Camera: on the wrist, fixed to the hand. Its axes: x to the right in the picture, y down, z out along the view.
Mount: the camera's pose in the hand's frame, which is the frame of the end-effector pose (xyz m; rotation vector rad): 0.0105 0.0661 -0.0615 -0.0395 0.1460 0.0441
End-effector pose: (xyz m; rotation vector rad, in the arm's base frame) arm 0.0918 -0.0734 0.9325 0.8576 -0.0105 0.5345
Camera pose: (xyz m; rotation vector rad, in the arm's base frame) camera 0.0586 0.0108 0.9414 0.7797 0.0933 0.6354
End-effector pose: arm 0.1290 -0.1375 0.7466 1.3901 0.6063 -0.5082
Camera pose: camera 0.1744 -0.0684 0.7842 1.4081 0.6984 -0.3597
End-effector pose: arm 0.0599 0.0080 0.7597 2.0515 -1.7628 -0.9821
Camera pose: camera 0.0486 -0.0308 0.8411 1.9971 -1.6931 -0.8255
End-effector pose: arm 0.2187 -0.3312 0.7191 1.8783 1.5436 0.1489
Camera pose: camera 0.2456 -0.2987 0.7996 1.9069 1.5840 0.3408
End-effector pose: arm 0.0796 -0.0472 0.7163 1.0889 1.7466 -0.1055
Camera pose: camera 0.0819 0.0305 0.7633 1.1292 1.8452 0.0366
